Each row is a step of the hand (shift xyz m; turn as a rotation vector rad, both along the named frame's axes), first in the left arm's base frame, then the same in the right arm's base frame.
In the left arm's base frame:
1: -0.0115 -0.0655 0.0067 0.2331 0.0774 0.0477
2: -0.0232 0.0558 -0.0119 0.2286 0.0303 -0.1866
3: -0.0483 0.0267 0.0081 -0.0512 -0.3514 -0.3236
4: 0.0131 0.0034 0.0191 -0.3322 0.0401 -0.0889
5: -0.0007 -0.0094 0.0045 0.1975 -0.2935 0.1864
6: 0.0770 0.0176 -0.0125 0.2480 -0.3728 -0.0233
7: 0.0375 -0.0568 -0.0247 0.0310 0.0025 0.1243
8: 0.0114 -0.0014 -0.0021 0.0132 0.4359 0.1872
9: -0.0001 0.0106 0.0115 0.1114 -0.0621 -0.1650
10: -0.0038 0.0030 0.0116 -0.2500 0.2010 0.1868
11: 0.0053 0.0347 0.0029 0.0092 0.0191 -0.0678
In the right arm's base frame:
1: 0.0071 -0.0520 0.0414 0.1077 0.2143 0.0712
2: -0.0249 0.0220 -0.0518 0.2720 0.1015 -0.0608
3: -0.0468 -0.0078 -0.0293 0.2808 -0.3893 -0.0193
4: -0.0044 0.0167 0.0158 -0.1846 -0.2041 -0.2101
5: -0.0006 -0.0057 0.0087 0.1025 -0.0292 0.3854
6: 0.0565 0.0559 0.0092 0.2985 -0.1233 0.3110
7: 0.0591 -0.0258 0.0328 -0.0606 0.0612 0.0949
8: 0.0097 0.0053 0.0037 -0.2431 0.3824 -0.1411
9: -0.0108 0.0113 0.0012 0.2039 -0.0299 -0.0319
10: -0.0111 0.0036 0.0046 -0.3558 0.0517 -0.0923
11: -0.0085 0.0292 -0.0178 0.0451 -0.0027 -0.0548

